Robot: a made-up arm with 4 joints.
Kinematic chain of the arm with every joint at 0, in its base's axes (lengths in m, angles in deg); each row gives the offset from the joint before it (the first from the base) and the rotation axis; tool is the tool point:
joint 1: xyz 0 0 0.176 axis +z
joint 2: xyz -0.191 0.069 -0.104 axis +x
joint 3: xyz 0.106 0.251 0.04 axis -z
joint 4: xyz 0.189 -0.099 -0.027 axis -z
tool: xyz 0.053 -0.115 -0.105
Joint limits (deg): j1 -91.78..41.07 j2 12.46..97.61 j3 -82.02..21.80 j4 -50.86..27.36
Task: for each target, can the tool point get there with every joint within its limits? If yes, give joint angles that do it. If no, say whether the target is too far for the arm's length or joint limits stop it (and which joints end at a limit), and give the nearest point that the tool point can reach.
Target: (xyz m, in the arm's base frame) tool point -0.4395 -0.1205 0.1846
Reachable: no: joint limits stop it (at a limit: joint 1, joint 2, joint 3, joint 4) | nearest point -0.1065 0.1243 0.0580 | short by 0.432 m
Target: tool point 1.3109 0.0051 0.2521
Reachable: no: too far | nearest point 0.6187 0.0024 0.1517 | short by 0.699 m
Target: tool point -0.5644 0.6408 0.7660
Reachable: no: too far | nearest point -0.2497 0.4197 0.4358 | short by 0.507 m
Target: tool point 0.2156 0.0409 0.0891
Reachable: yes | joints -36.41 90.38 7.54 -10.99
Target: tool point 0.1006 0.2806 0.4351
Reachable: yes | joints 21.68 80.42 -70.59 11.03
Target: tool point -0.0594 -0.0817 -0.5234
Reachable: no: joint limits stop it (at a limit: joint 1, joint 2, joint 3) | nearest point 0.0504 -0.0664 -0.0259 | short by 0.510 m
